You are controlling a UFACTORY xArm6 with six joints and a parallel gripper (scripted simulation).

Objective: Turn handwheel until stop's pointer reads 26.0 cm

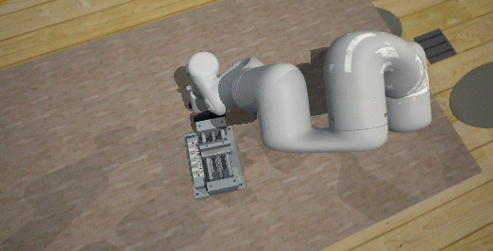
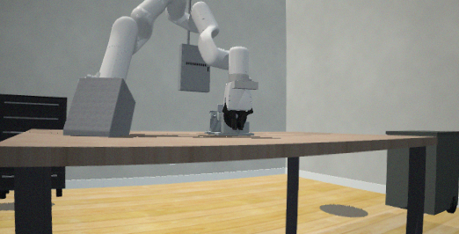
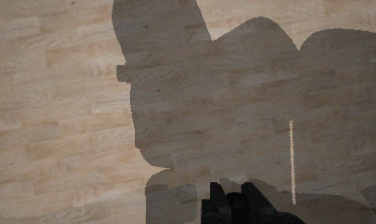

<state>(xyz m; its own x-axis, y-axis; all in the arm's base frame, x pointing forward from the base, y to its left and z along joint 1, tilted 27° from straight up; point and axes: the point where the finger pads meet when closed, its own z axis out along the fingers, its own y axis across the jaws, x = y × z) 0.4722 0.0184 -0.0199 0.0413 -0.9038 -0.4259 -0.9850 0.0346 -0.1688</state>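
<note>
The stop carriage is 14 cm to the left of my hand, 5 cm above it and 1 cm ahead of it. Round my hand: handwheel: 2 cm to the left, 1 cm above.
</note>
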